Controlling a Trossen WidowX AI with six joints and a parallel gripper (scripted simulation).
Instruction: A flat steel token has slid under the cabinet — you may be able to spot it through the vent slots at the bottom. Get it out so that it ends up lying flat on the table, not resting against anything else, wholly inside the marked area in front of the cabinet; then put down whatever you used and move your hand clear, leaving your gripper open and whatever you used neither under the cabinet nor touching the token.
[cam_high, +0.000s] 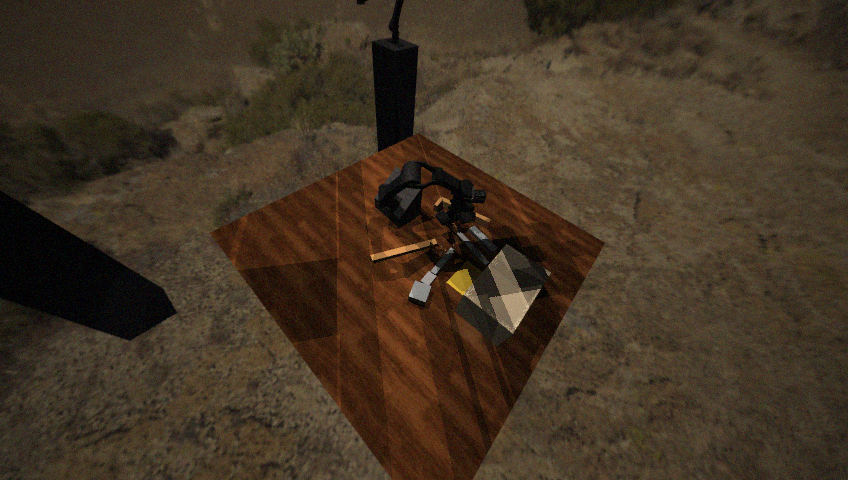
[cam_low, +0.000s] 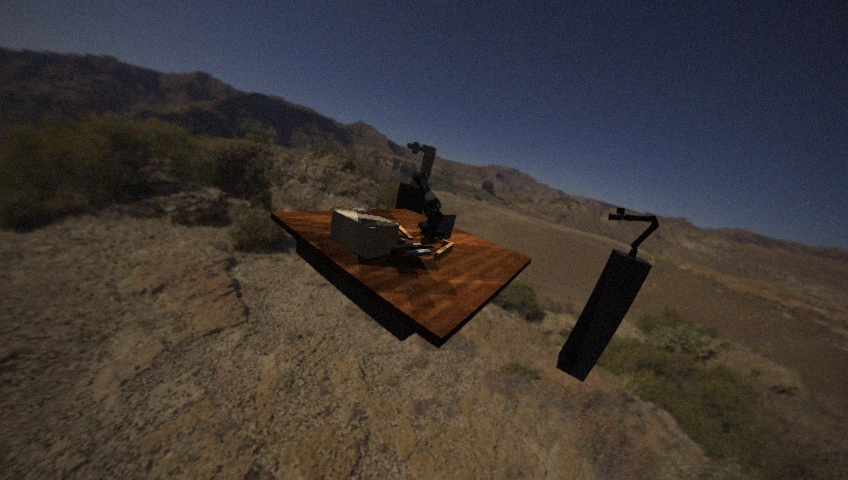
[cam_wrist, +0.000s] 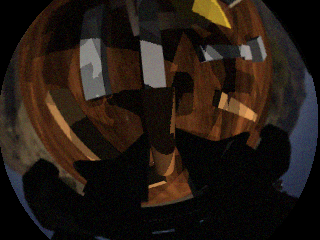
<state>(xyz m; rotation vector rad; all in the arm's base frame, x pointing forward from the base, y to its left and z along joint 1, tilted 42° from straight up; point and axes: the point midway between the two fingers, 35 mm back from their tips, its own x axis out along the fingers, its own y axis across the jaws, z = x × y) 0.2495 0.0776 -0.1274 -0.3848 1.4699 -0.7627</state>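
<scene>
My gripper tip is now 15 cm short of the grey bar, 5 cm to the right of it and 2 cm above it. Round my gripper tip: wooden stick 26 cm to the right, 6 cm behind, 2 cm below; grey block 37 cm to the right, 13 cm ahead, 1 cm below; grey scraper 23 cm to the right, 10 cm ahead, 2 cm below.
</scene>
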